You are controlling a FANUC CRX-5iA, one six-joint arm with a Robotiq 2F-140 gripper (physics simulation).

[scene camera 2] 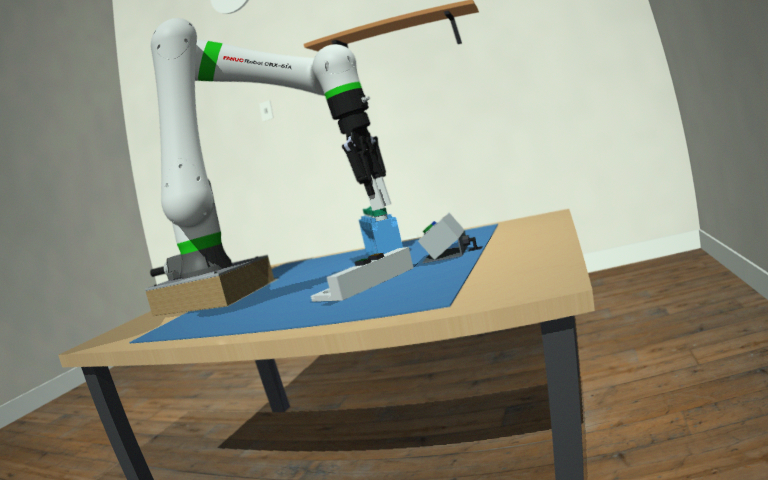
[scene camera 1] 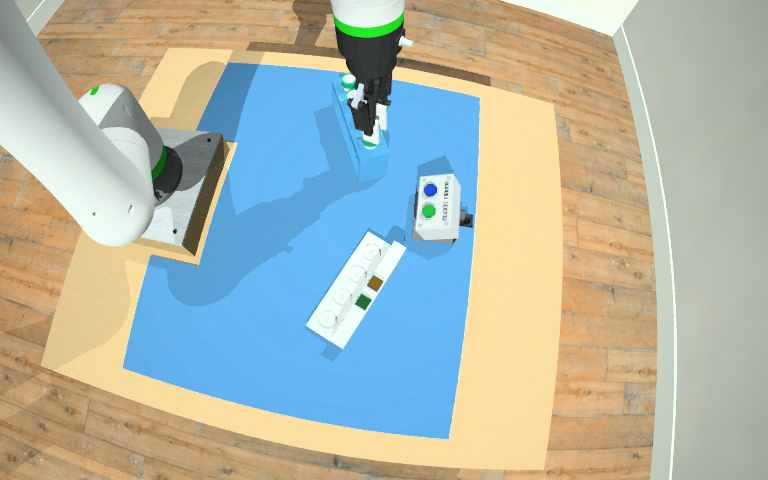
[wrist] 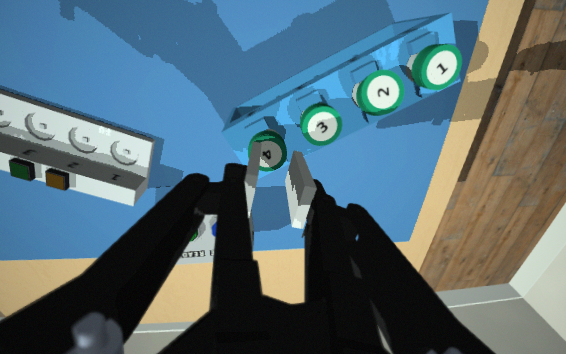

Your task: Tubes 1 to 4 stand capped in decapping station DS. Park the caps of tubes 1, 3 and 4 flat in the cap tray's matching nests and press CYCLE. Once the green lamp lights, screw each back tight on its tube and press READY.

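Frame: origin at the arm's base, x ahead, y right, z down, level; centimetres.
Seen in the pictures: gripper, between the fingertips: (scene camera 2: pixel 382 207) (scene camera 1: pixel 375 133) (wrist: pixel 273 162); arm's base, origin of its link: (scene camera 2: pixel 206 271) (scene camera 1: pixel 152 177).
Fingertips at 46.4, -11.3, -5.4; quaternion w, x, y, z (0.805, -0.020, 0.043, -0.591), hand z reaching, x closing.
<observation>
Pixels of each thing's top centre, then the offset from my fingertips to it, as dx, dy, dz.
- cap 4, centre of its top: (wrist: pixel 267 154) (scene camera 1: pixel 370 135) (scene camera 2: pixel 378 209) -0.8, +0.5, +0.2
- Green-rimmed cap 1, centre of its top: (wrist: pixel 441 68) (scene camera 1: pixel 349 78) -7.0, -13.8, +0.2
- cap 2, centre of its top: (wrist: pixel 386 96) -5.3, -8.9, -0.9
- cap 3, centre of its top: (wrist: pixel 322 127) -2.9, -4.3, +0.2
- blue decapping station, centre of its top: (wrist: pixel 344 107) (scene camera 1: pixel 359 110) (scene camera 2: pixel 375 215) -3.9, -6.7, +2.0
- white cap tray, centre of its top: (wrist: pixel 35 156) (scene camera 1: pixel 356 284) (scene camera 2: pixel 358 258) -0.1, +27.2, +6.9
- amber lamp, centre of its top: (wrist: pixel 55 181) (scene camera 1: pixel 375 283) +3.3, +26.6, +6.9
- control box, centre of its top: (wrist: pixel 205 253) (scene camera 1: pixel 443 198) (scene camera 2: pixel 438 217) +14.2, +9.8, +3.9
- blue button, centre of its top: (scene camera 1: pixel 432 188) +12.0, +7.6, +4.8
- green button, centre of its top: (scene camera 1: pixel 430 209) +11.9, +12.0, +4.8
My gripper (scene camera 1: pixel 376 125) (scene camera 2: pixel 382 203) (wrist: pixel 273 162) is partly open and empty. Its fingertips are close above cap 4 (wrist: pixel 270 162); one fingertip overlaps it in the wrist view. Green-rimmed cap 1 (scene camera 1: pixel 348 80) (wrist: pixel 436 67), cap 2 (wrist: pixel 380 92) and cap 3 (wrist: pixel 321 124) sit in a row on the tubes in the blue decapping station (scene camera 1: pixel 370 166) (scene camera 2: pixel 385 236) (wrist: pixel 300 85). The white cap tray (scene camera 1: pixel 390 257) (scene camera 2: pixel 370 277) (wrist: pixel 135 175) shows bare round nests. Its green lamp (scene camera 1: pixel 363 301) (wrist: pixel 21 169) looks dark; beside it is an amber lamp (scene camera 1: pixel 374 283) (wrist: pixel 57 179).
The control box (scene camera 1: pixel 444 229) (scene camera 2: pixel 443 234) has a blue button (scene camera 1: pixel 430 189) and a green button (scene camera 1: pixel 428 210). It stands between the station and the table's right side. The arm's base plate (scene camera 1: pixel 192 147) is at the left. A wall shelf (scene camera 2: pixel 396 23) is behind the arm.
</observation>
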